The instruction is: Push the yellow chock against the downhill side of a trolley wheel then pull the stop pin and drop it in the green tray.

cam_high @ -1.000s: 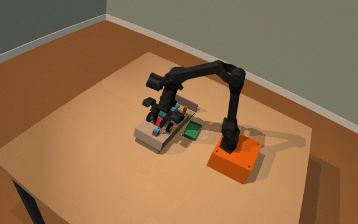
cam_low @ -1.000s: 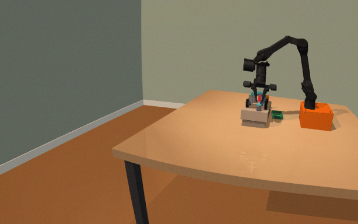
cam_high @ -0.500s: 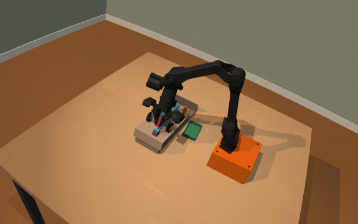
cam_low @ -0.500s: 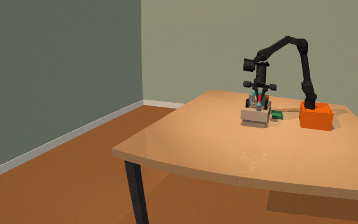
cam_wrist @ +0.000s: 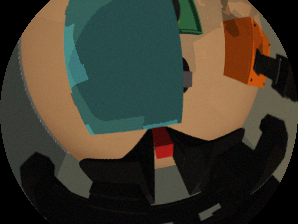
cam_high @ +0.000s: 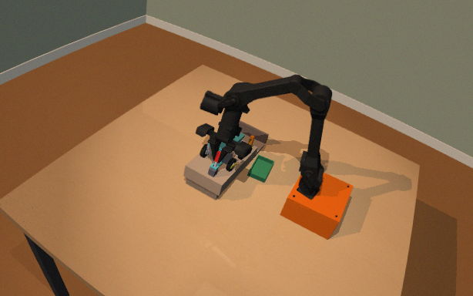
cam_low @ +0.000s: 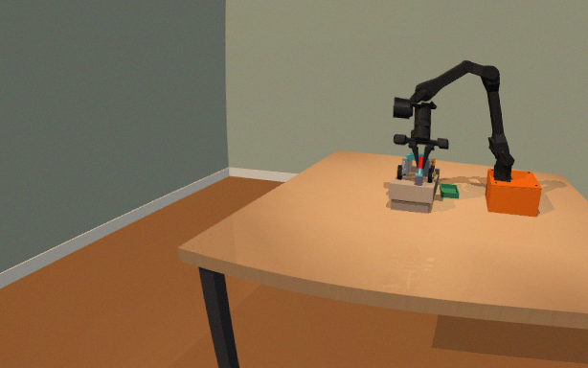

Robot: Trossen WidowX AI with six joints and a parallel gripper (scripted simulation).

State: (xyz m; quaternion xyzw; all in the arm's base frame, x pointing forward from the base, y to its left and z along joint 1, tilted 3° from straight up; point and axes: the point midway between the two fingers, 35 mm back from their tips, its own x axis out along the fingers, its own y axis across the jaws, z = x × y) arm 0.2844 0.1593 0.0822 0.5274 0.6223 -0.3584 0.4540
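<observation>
The yellow chock is 200 mm to the right of my gripper tip, 50 mm below it and 10 mm ahead of it. Also, from my gripper tip: teal-topped trolley: 100 mm to the right, 40 mm ahead, 20 mm below; then red-headed stop pin: right at my gripper tip; then ramp block: 100 mm to the right, 90 mm below, 40 mm ahead.
</observation>
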